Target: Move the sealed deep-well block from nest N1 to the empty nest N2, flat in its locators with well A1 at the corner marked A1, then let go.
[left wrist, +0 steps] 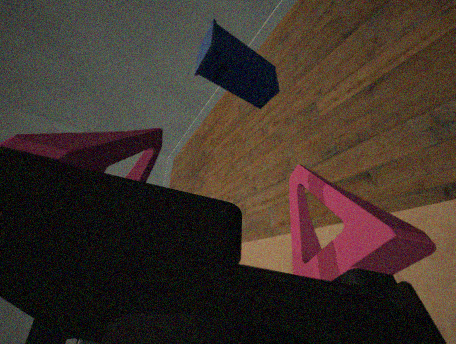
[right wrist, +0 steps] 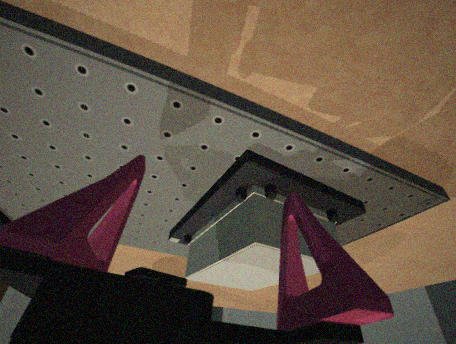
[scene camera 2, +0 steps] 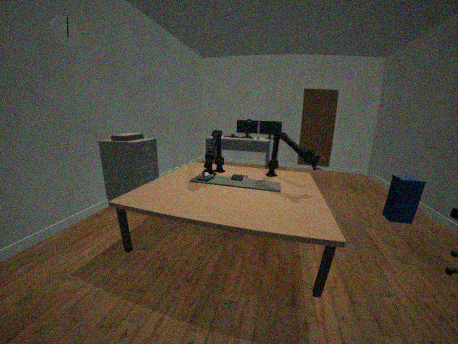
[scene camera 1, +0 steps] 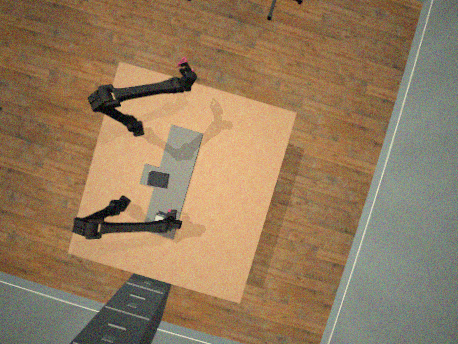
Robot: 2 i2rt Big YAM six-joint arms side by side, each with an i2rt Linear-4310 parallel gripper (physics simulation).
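Observation:
The sealed block, with grey sides and a pale lid, sits in a dark nest near the lower end of the grey perforated board in scene camera 1. A second dark nest at the board's side shows no block on it. The labels N1, N2 and A1 are too small to read. My right gripper is open at the block; one finger overlaps the block in the right wrist view, the other stands apart from it. My left gripper is open and empty, beyond the table edge.
The grey perforated board lies on the wooden table. A light plate sticks out beside the second nest. A grey cabinet stands beside the table, and a blue bin stands on the floor.

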